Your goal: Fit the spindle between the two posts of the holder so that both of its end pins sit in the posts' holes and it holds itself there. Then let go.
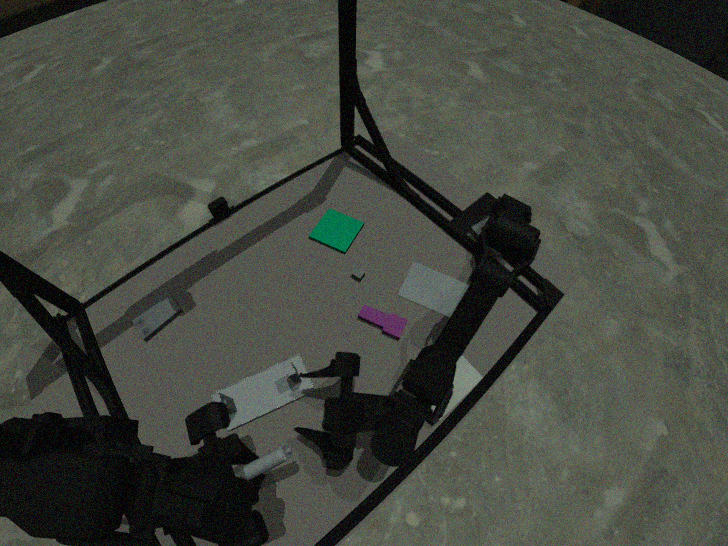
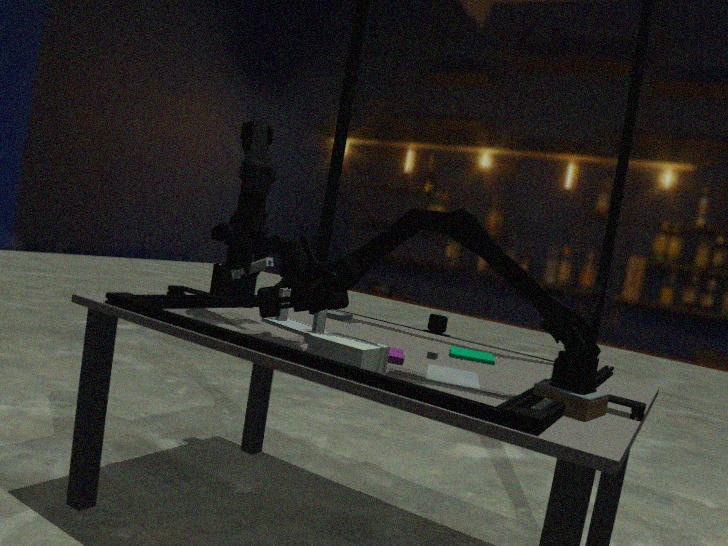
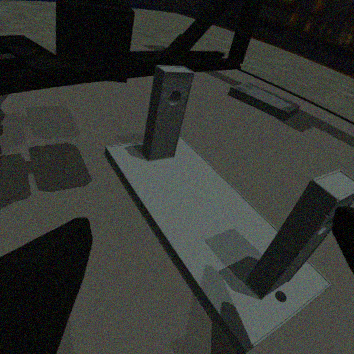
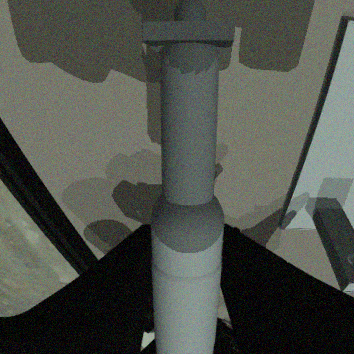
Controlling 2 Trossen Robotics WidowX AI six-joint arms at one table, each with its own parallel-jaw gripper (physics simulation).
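Frame: origin at the left arm's base, x ahead, y right, z down, level; metres.
Seen in the pictures: left gripper, fingertip midpoint: (image 1: 297, 402) (image 3: 213, 224); right gripper, fingertip midpoint: (image 1: 260, 467) (image 2: 252, 274) (image 4: 183, 234); left arm's base, link origin: (image 2: 572, 388); right arm's base, link origin: (image 1: 77, 446) (image 2: 235, 268) (image 3: 96, 1).
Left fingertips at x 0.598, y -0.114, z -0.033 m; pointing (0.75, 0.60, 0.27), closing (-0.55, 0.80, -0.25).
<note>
Pixels of each thing's top centre, then the offset from my left fingertips to it. "spot": a spot on its surface instead.
- grey spindle, top centre: (image 1: 246, 471) (image 2: 254, 253) dx +0.098, dy -0.069, dz -0.093 m
- holder's pale base, top centre: (image 3: 202, 205) (image 1: 264, 391) (image 2: 298, 326) dx +0.055, dy +0.062, dz +0.064 m
- far post, top centre: (image 3: 175, 68) (image 1: 217, 400) (image 2: 285, 288) dx +0.124, dy +0.065, dz -0.014 m
- green square, surface spot: (image 2: 472, 355) (image 1: 347, 233) spot: dx -0.275, dy +0.314, dz +0.063 m
- magenta piece, top centre: (image 2: 394, 352) (image 1: 382, 319) dx -0.228, dy +0.076, dz +0.057 m
- small dark block, top centre: (image 2: 433, 351) (image 1: 358, 272) dx -0.241, dy +0.199, dz +0.058 m
- pale flat plate, top centre: (image 2: 452, 375) (image 1: 435, 290) dx -0.376, dy +0.076, dz +0.067 m
- grey block, top centre: (image 3: 265, 95) (image 1: 155, 313) (image 2: 331, 311) dx +0.216, dy +0.335, dz +0.057 m
- white box, top centre: (image 2: 349, 340) (image 1: 446, 380) dx -0.256, dy -0.102, dz +0.022 m
The grey spindle (image 1: 267, 463) (image 2: 255, 267) (image 4: 190, 125) is held in the air beside the holder, towards the front edge, apart from both posts. My right gripper (image 1: 242, 470) (image 4: 183, 234) is shut on its thick part; a square collar and rounded end pin show at its far end. The holder's pale base (image 1: 264, 394) (image 3: 190, 200) (image 4: 330, 125) lies flat with two upright posts. The far post (image 3: 167, 115) shows its hole; the near post (image 3: 300, 235) (image 2: 319, 322) stands by one left finger; contact is unclear. My left gripper (image 1: 298, 402) (image 3: 213, 224) is open and empty.
A green square (image 1: 336, 230) (image 2: 472, 355), magenta piece (image 1: 383, 321) (image 2: 395, 355), small dark block (image 1: 358, 276) (image 2: 432, 354) and pale flat plate (image 1: 433, 287) (image 2: 452, 376) lie on the table. A grey block (image 1: 155, 317) (image 3: 265, 100) lies beyond the holder. A white box (image 1: 467, 376) (image 2: 346, 350) stands by the front rail.
</note>
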